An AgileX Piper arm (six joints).
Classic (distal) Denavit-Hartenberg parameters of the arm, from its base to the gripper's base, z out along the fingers. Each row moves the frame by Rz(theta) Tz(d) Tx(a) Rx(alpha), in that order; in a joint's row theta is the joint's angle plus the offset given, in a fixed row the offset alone. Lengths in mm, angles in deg.
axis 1: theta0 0; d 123; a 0; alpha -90
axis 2: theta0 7.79; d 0; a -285.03; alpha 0
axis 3: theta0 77.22; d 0; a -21.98; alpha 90
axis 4: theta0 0; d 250.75; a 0; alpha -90
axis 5: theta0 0; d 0; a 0; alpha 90
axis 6: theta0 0; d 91; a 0; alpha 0
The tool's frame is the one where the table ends.
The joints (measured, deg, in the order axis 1, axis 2, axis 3, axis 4, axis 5, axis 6), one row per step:
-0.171 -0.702 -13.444 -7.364 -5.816 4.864
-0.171 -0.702 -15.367 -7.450 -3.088 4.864
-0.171 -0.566 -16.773 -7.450 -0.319 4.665
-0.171 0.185 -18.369 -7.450 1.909 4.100
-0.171 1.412 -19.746 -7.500 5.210 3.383
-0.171 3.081 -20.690 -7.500 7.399 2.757
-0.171 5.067 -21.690 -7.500 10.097 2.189
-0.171 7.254 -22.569 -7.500 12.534 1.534
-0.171 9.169 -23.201 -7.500 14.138 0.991
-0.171 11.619 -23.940 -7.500 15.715 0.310
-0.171 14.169 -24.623 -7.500 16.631 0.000
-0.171 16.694 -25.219 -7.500 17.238 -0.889
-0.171 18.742 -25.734 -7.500 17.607 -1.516
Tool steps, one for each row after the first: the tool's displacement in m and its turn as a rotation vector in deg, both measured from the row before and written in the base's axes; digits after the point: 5 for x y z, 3 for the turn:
-0.00306 -0.00054 0.00652 0.042 0.782 -0.360
-0.00149 -0.00057 0.00351 -0.046 1.475 -0.413
-0.00043 -0.00046 0.00498 -0.408 1.366 -0.478
0.00227 -0.00069 0.00195 -0.542 3.130 -0.656
0.00426 -0.00046 0.00096 -0.479 2.906 -0.443
0.00534 -0.00057 0.00016 -0.409 3.673 -0.458
0.00613 -0.00051 -0.00044 -0.521 3.742 -0.408
0.00548 -0.00034 -0.00050 -0.460 2.891 -0.258
0.00705 -0.00034 -0.00052 -0.606 3.299 -0.236
0.00749 -0.00020 -0.00018 -0.268 2.787 -0.117
0.00761 -0.00014 -0.00046 -0.860 2.567 -0.041
0.00620 -0.00009 -0.00022 -0.608 1.925 0.003

